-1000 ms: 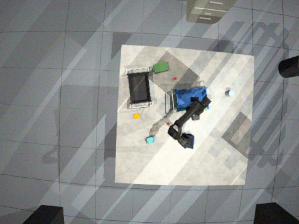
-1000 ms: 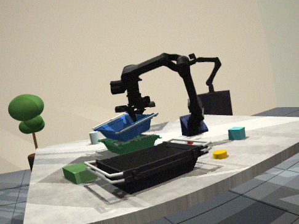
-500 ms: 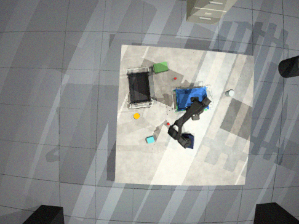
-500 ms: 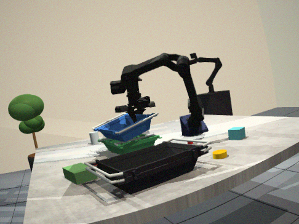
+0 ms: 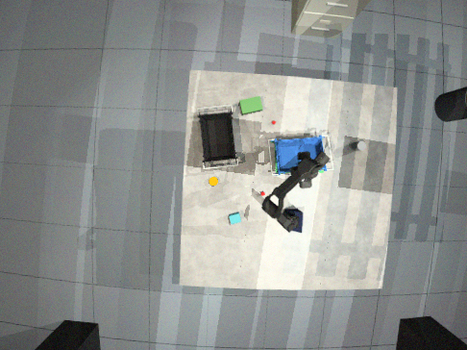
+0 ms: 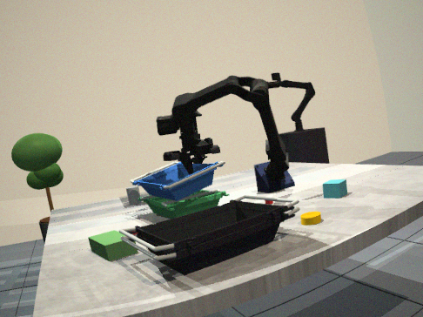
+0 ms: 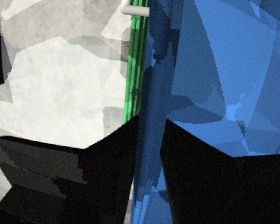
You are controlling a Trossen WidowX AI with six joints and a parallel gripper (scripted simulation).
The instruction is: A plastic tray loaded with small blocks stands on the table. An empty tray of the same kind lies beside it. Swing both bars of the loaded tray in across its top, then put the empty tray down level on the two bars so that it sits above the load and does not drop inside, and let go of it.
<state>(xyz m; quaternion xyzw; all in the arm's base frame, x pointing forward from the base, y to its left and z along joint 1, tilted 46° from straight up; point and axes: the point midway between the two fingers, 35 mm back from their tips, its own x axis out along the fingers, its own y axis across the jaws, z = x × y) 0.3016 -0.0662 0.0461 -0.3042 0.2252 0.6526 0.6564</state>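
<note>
Now: gripper tip 8 cm short of the blue tray, 2 cm below it and 1 cm to the right of it. Also, from my gripper tip: cyan cube: 35 cm to the left, 30 cm behind, 8 cm below; then green block: 36 cm ahead, 27 cm to the left, 8 cm below; then grey cylinder: 38 cm to the right, 14 cm ahead, 7 cm below.
</note>
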